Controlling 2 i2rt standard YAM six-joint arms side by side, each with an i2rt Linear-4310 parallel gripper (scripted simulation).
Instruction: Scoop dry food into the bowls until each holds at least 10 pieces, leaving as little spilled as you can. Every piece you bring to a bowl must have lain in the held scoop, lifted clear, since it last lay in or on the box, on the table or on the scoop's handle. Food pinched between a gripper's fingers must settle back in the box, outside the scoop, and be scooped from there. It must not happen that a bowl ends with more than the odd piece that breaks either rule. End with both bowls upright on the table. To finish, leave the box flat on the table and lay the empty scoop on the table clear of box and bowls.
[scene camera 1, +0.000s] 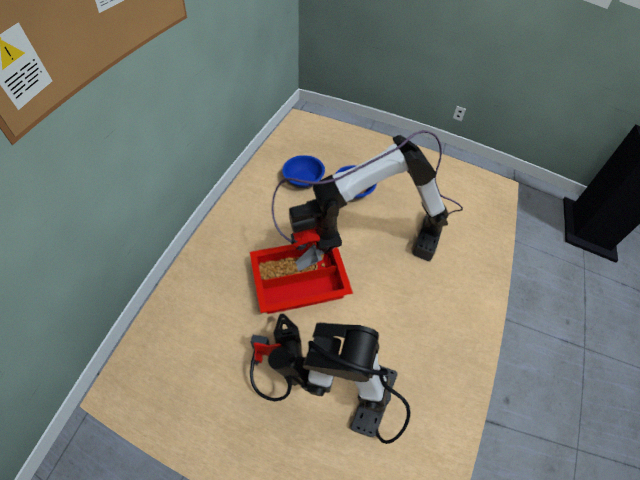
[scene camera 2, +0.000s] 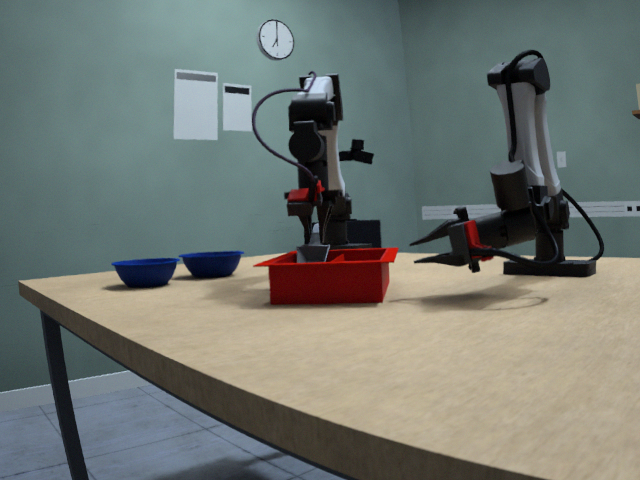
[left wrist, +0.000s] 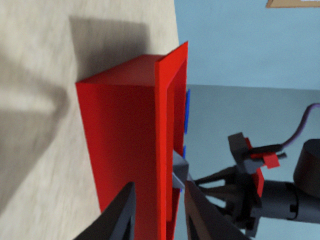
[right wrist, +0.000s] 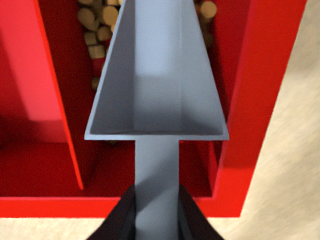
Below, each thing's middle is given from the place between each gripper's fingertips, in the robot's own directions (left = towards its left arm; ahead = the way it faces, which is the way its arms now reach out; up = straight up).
I see the grey scoop (right wrist: 157, 87) 30 mm ahead of my right hand (scene camera 1: 326, 250), 20 mm to the left of it and 30 mm below it. The rest, counted from my right hand: red box (scene camera 2: 362, 281) (50 mm ahead, 100 mm to the left, 40 mm below).
Right now my left hand (scene camera 2: 411, 253) is 20 mm short of the red box, 160 mm to the left of it and 30 mm above it. Round my left hand: grey scoop (240 mm to the right, 10 mm below).
